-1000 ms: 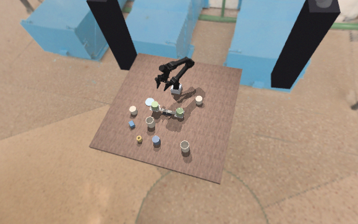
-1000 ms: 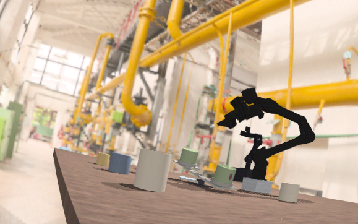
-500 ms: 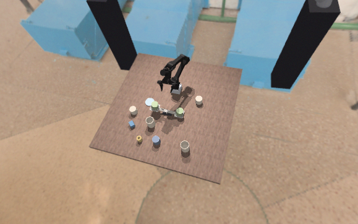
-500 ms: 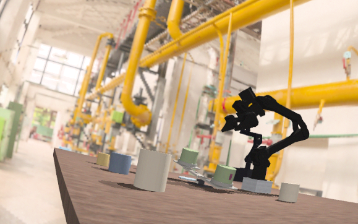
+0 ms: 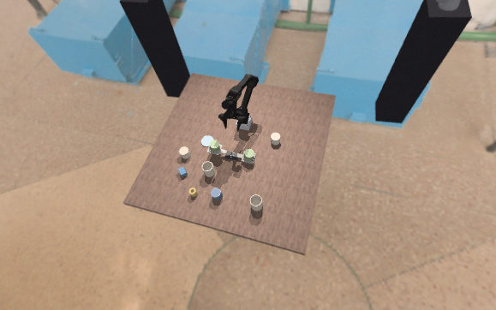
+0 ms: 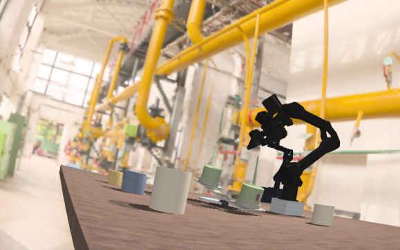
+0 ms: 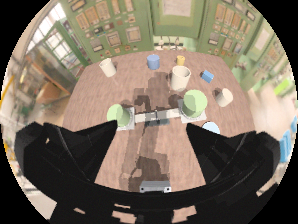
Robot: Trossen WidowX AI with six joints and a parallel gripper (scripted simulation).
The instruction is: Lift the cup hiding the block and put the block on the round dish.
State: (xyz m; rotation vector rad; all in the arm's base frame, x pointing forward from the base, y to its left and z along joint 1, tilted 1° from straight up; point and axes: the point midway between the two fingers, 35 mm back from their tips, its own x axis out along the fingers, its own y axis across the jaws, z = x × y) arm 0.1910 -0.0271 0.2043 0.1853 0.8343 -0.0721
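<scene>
The pale grey block lies 90 mm ahead of my gripper tip, 120 mm to the left of it and 190 mm below it. Round my gripper tip: balance 80 mm ahead, 10 mm to the right, 190 mm below; blue cylinder 400 mm ahead, 50 mm to the right, 200 mm below; round light blue dish 20 mm behind, 230 mm to the right, 230 mm below.
</scene>
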